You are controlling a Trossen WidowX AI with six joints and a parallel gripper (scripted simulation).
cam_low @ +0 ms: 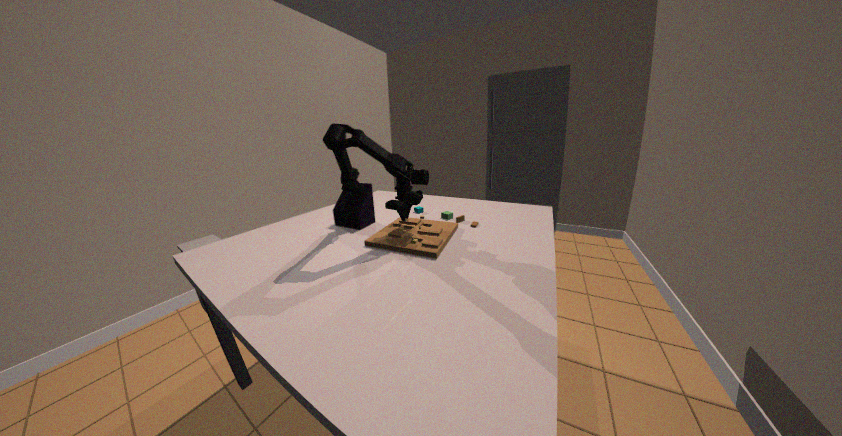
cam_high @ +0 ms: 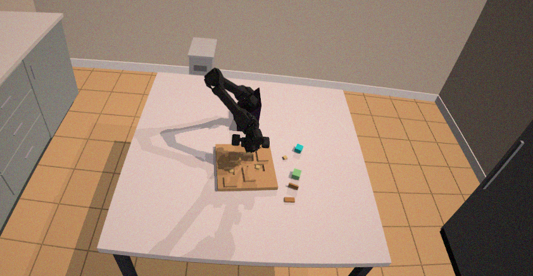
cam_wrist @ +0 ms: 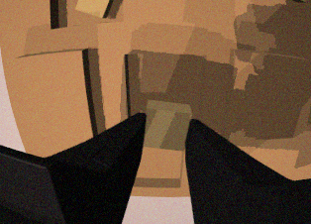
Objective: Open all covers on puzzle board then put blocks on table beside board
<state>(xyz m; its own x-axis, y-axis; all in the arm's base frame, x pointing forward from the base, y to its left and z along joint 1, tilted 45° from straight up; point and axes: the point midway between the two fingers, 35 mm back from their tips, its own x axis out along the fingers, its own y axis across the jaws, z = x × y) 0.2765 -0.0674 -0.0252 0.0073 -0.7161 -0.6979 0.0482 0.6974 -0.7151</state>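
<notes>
Now: gripper tip 29 cm to the right of the cyan block, 9 cm past it and 5 cm above it. The rest, counted from my gripper tip: dark brown block 22 cm to the left, 18 cm ahead, 5 cm below; then green block 25 cm to the left, 10 cm ahead, 5 cm below.
</notes>
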